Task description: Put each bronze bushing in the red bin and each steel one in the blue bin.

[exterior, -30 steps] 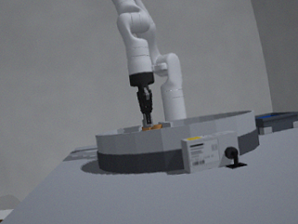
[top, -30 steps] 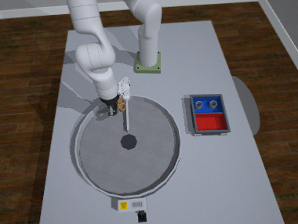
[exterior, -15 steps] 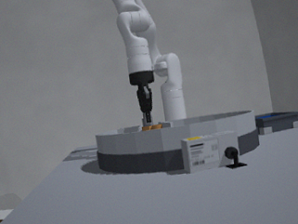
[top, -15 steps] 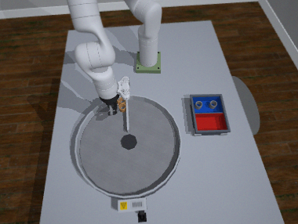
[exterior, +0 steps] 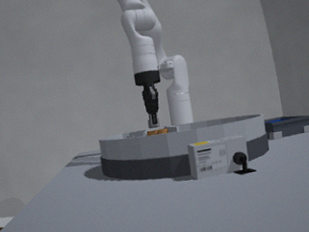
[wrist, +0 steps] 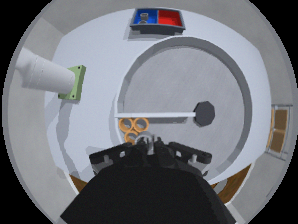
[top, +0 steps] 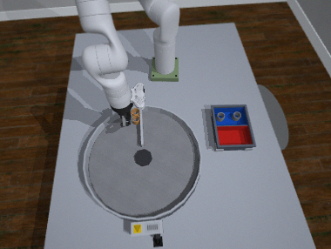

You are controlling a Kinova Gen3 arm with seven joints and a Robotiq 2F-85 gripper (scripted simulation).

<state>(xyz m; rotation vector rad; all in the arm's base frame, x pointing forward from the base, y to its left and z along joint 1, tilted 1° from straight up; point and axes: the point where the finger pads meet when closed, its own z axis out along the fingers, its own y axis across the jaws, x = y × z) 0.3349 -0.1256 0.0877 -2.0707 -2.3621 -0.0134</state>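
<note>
My hand is 2 cm past the bin, 41 cm to the right of it and 9 cm above it. From my hand the other things lie so: round grey turntable: 13 cm ahead, 6 cm to the left, 6 cm below.
</note>
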